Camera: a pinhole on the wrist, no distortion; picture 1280 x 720 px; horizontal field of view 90.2 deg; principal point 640.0 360.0 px. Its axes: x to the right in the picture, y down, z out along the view. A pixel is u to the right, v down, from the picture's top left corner.
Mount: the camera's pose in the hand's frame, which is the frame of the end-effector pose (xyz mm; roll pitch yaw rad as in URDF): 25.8 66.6 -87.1 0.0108 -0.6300 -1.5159
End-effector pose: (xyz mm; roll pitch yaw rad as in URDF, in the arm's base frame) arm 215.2 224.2 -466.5 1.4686 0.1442 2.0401
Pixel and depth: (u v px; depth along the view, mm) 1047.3 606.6 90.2
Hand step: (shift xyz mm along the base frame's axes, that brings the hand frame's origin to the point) -20.6 67.7 67.6
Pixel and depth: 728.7 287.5 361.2
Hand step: 182.1 102.3 259.9
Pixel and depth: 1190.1 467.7 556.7
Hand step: 515.0 403.5 60.4
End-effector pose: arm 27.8 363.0 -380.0 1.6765 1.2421 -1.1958
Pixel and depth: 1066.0 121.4 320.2
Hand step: -278.4 -119.5 106.8
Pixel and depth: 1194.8 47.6 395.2
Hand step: -434.2 -75.5 148.5
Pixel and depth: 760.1 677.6 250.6
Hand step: -76.8 -249.4 -80.1
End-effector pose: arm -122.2 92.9 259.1 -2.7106 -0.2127 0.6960
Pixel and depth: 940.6 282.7 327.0
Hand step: 37.8 21.0 -296.0
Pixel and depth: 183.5 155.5 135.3
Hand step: 127.6 -174.9 -65.0
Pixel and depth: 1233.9 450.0 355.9
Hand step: 16.1 215.6 -340.6
